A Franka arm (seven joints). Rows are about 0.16 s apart.
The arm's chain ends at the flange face. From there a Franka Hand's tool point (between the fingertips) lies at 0.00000 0.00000 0.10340 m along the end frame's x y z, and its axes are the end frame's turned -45 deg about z.
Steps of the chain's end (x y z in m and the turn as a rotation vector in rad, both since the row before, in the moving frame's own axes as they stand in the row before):
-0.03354 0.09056 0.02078 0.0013 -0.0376 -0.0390
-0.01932 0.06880 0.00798 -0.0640 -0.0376 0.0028
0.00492 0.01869 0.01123 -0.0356 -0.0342 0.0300
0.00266 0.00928 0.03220 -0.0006 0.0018 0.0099
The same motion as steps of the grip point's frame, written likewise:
-0.09046 0.03753 0.02071 0.0275 -0.0257 -0.0390
-0.06973 0.03691 0.00770 -0.0187 -0.0718 0.0028
-0.01484 0.01672 0.01110 -0.0010 -0.0494 0.0300
-0.00459 0.00862 0.03220 -0.0017 0.0008 0.0099

